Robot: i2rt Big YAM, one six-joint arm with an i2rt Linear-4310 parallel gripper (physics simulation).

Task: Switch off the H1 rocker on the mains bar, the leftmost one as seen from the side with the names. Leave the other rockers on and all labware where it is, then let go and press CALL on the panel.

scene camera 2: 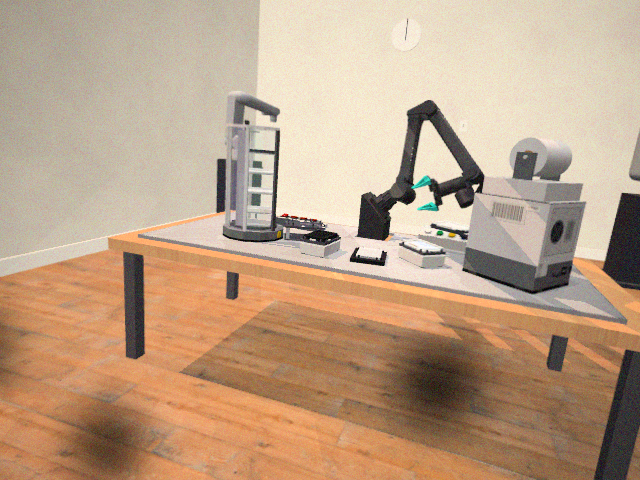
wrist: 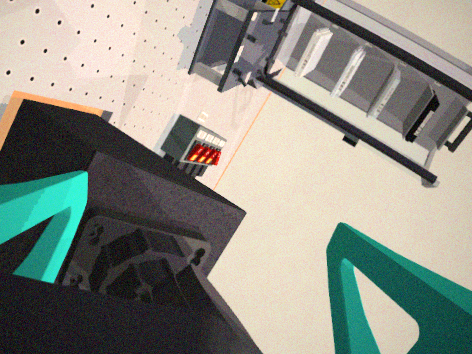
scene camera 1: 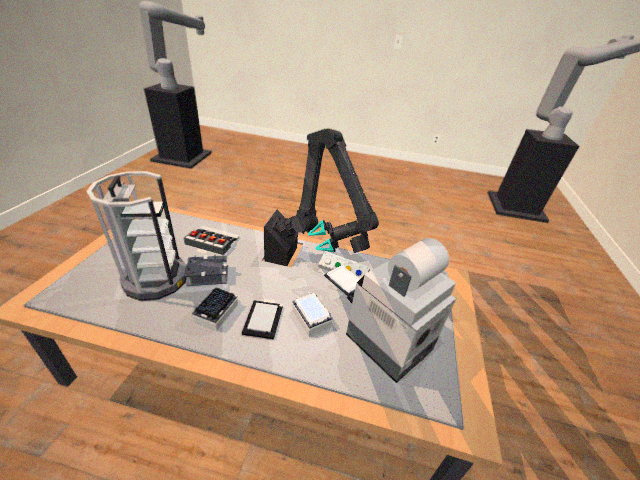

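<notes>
The mains bar lies at the back left of the mat, left of the arm's base. It carries several red rockers in a row, with white labels beside them in the wrist view. The names are too small to read, and I cannot tell each rocker's position. My gripper is open and empty, raised beside the arm's base, well to the right of the bar. The panel stands at the back right, with white, green, yellow and blue buttons; its lettering is unreadable.
A tall plate tower stands at the left, with a dark grey unit beside it. Plates sit along the front. Another plate lies before the panel, near a large machine.
</notes>
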